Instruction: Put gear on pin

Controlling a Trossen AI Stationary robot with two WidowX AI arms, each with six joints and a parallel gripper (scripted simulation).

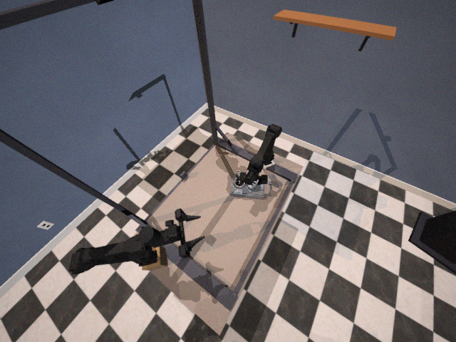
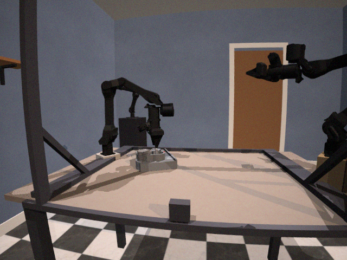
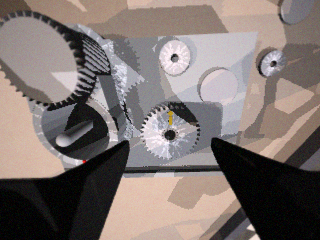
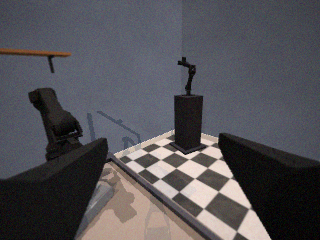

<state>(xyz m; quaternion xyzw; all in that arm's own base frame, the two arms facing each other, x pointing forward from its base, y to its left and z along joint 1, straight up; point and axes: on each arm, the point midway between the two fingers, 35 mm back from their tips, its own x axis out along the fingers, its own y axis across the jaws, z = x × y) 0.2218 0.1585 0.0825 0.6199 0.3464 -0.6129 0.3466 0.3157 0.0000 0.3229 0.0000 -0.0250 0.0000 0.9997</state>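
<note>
Now: the silvery gear 60 mm below my left hand.
</note>
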